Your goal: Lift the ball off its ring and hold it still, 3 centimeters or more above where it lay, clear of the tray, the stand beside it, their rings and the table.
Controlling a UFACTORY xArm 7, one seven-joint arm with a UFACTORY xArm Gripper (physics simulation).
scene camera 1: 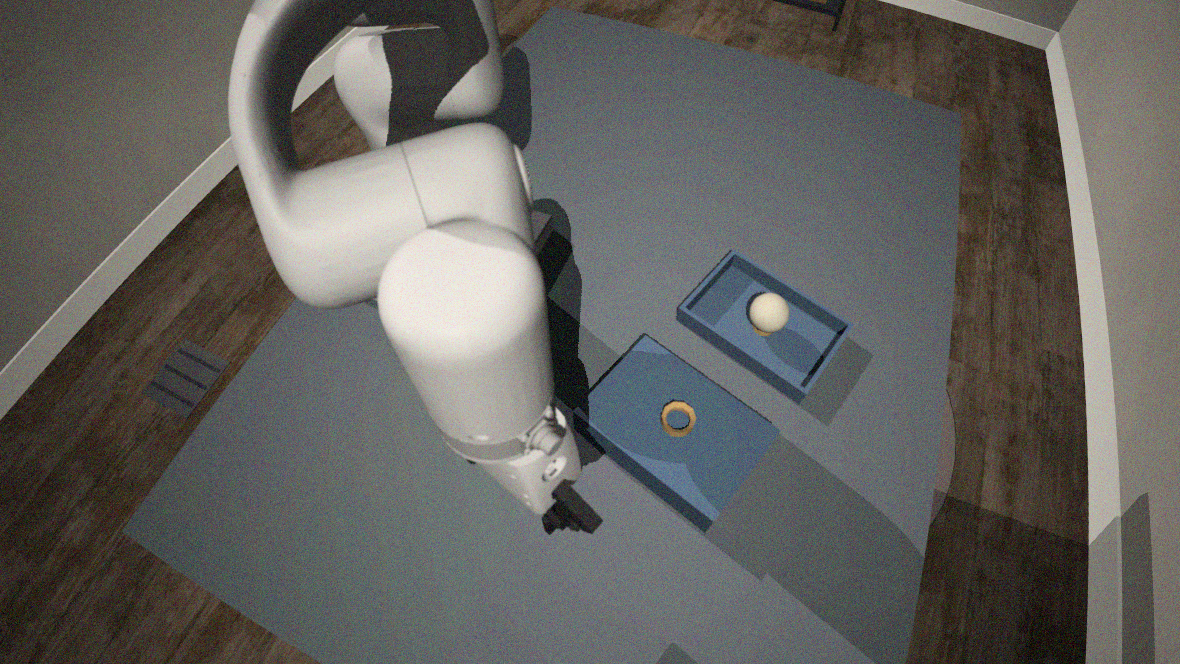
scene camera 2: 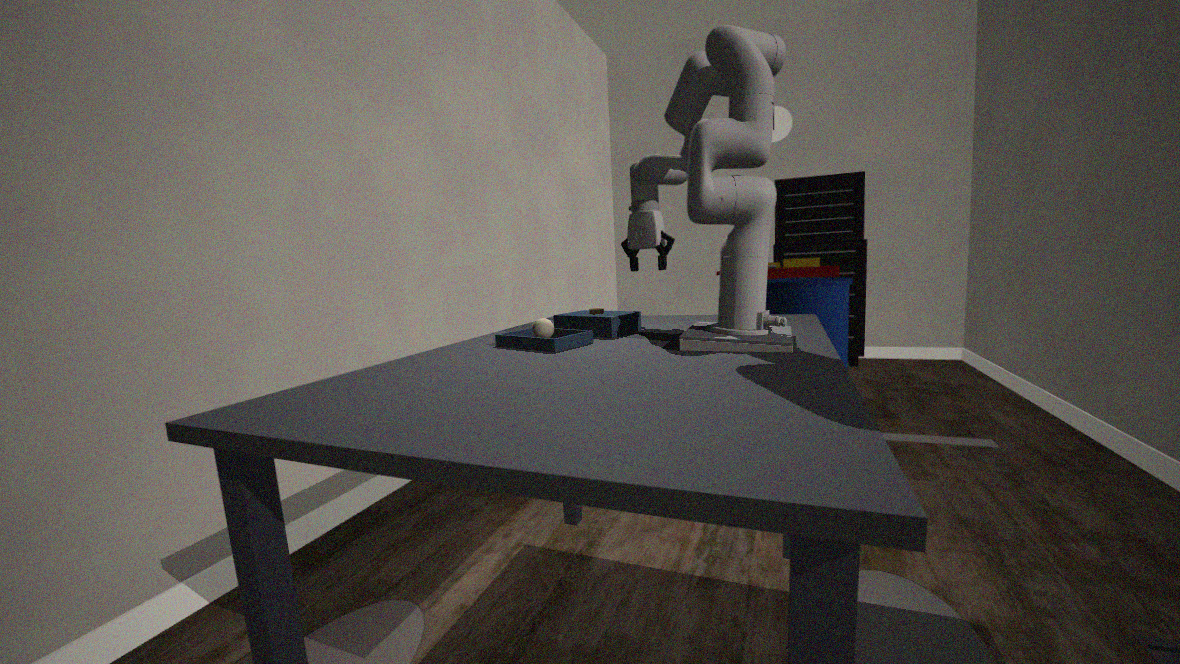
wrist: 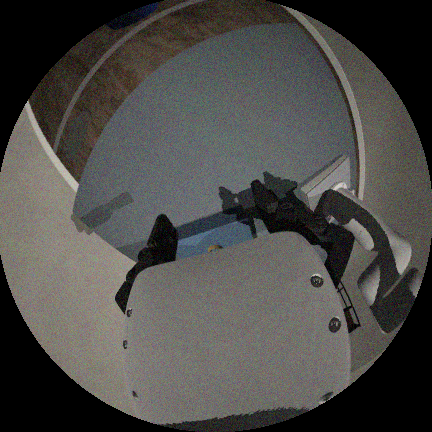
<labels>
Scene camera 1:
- my gripper: 520, 484
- cream ball: 769, 312
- blue stand: 690, 442
</labels>
